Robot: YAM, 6 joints.
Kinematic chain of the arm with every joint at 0, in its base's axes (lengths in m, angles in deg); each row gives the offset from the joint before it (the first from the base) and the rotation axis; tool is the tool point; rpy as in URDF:
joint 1: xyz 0 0 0.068 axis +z
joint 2: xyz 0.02 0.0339 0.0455 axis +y
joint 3: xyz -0.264 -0.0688 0 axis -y
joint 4: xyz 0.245 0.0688 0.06 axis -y
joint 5: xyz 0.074 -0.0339 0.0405 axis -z
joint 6: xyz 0.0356 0 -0.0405 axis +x
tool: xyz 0 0 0 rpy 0 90 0
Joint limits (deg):
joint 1: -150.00..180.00
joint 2: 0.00..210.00
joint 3: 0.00..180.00
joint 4: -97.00..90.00
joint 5: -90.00..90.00
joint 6: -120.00..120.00
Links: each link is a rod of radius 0.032 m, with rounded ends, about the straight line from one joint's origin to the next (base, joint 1, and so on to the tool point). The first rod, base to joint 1, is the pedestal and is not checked.
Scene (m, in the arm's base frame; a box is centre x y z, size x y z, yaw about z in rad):
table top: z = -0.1
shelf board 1: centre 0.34 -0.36 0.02 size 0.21 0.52 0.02 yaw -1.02
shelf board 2: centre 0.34 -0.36 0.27 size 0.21 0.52 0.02 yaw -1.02
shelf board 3: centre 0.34 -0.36 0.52 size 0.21 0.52 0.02 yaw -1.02
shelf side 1: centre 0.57 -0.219 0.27 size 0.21 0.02 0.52 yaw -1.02
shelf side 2: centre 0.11 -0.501 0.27 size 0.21 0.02 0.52 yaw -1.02
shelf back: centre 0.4 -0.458 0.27 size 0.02 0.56 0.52 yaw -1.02
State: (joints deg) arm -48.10 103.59 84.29 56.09 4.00 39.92
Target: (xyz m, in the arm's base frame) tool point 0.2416 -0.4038 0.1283
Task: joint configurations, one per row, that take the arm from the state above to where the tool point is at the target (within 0.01 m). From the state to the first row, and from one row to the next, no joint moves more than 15 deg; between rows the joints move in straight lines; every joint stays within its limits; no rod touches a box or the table.
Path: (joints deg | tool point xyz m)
1: -43.04 98.28 72.55 63.54 3.48 42.94 | 0.2845 -0.2687 0.3896
2: -37.97 92.96 60.81 70.99 2.96 45.96 | 0.2813 -0.2219 0.3663
3: -32.91 87.65 49.07 78.43 2.44 48.98 | 0.2697 -0.1763 0.3416
4: -45.87 91.38 36.79 64.64 4.09 44.45 | 0.2245 -0.2351 0.2316
5: -58.83 95.11 24.50 50.85 5.74 39.92 | 0.1442 -0.2452 0.1283
6: -58.81 103.35 35.79 50.71 5.50 39.92 | 0.1704 -0.2881 0.1351
7: -58.79 111.60 47.07 50.57 5.25 39.92 | 0.1956 -0.3292 0.1372
8: -58.77 119.85 58.35 50.43 5.01 39.92 | 0.2195 -0.3680 0.1348
9: -58.75 128.09 69.64 50.29 4.77 39.92 | 0.2416 -0.4038 0.1283

